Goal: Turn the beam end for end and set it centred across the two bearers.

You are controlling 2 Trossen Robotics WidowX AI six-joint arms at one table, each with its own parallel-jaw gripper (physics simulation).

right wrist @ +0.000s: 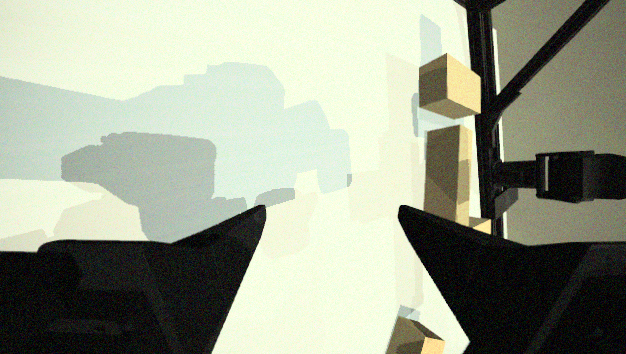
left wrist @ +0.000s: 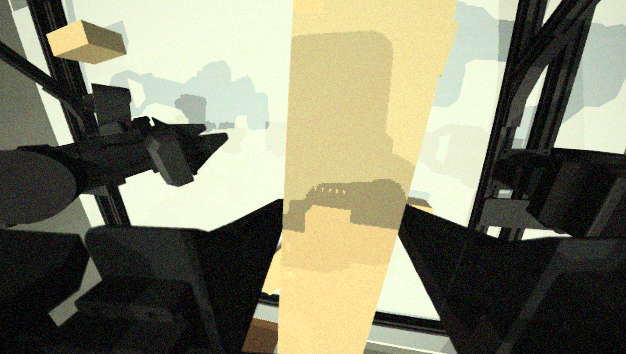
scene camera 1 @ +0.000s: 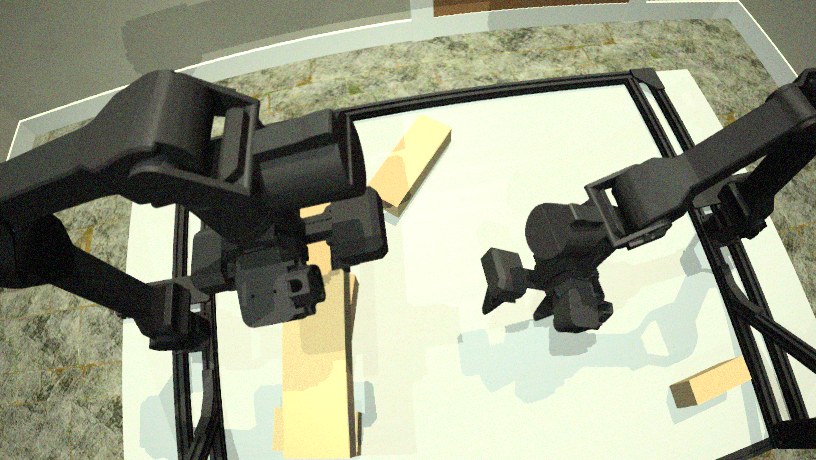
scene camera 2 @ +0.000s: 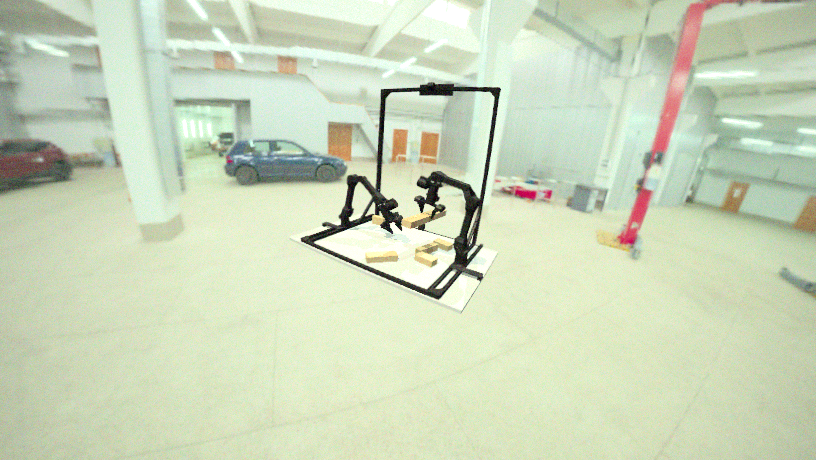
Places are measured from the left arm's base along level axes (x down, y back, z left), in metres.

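Pixels of known places: left gripper, between the fingertips: (left wrist: 338, 206) (scene camera 2: 426, 216); right gripper, between the fingertips: (right wrist: 331, 211) (left wrist: 215, 130) (scene camera 1: 509, 315) (scene camera 2: 397, 232); left arm's base, origin of its link: (right wrist: 495, 174) (left wrist: 517, 169) (scene camera 1: 191, 332) (scene camera 2: 460, 262); right arm's base, origin of its link: (scene camera 1: 719, 229) (scene camera 2: 345, 225).
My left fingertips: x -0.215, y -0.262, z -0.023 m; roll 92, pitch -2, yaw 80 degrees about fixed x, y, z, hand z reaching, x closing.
Observation:
For each thing: its top centre in the pictures, then the offset to it from my left fingertips.
- long pale wooden beam, centre of its top: (left wrist: 336, 227) (scene camera 1: 313, 265) (scene camera 2: 426, 214) dy +0.001, dx -0.017, dz +0.004 m
- slanted block, centre of its top: (scene camera 1: 409, 157) (left wrist: 280, 268) (scene camera 2: 381, 253) dy -0.134, dx +0.197, dz +0.254 m
- further block, centre of its top: (scene camera 1: 721, 379) (left wrist: 66, 38) (scene camera 2: 379, 216) dy -0.514, dx +0.171, dz -0.217 m
The long pale wooden beam (scene camera 1: 317, 371) (scene camera 2: 416, 220) (left wrist: 345, 125) is held level above the table, running up and down the scene camera 1 picture. My left gripper (scene camera 2: 428, 210) (left wrist: 338, 206) is shut on the beam; its fingertips are hidden in scene camera 1. My right gripper (scene camera 1: 512, 314) (scene camera 2: 395, 229) (right wrist: 331, 211) is open and empty, apart from the beam. Two blocks that look like the bearers, a far one (scene camera 2: 443, 244) (right wrist: 450, 87) and a near one (scene camera 2: 425, 258) (right wrist: 482, 226), lie on the table, largely covered in scene camera 1.
Another block (scene camera 2: 426, 248) (right wrist: 442, 175) lies between those two. A slanted block (scene camera 1: 411, 160) (scene camera 2: 381, 257) (right wrist: 412, 336) lies at the top in scene camera 1. A further block (scene camera 1: 711, 381) (scene camera 2: 377, 219) (left wrist: 87, 42) lies by the right rail. Black frame rails (scene camera 1: 491, 91) edge the table.

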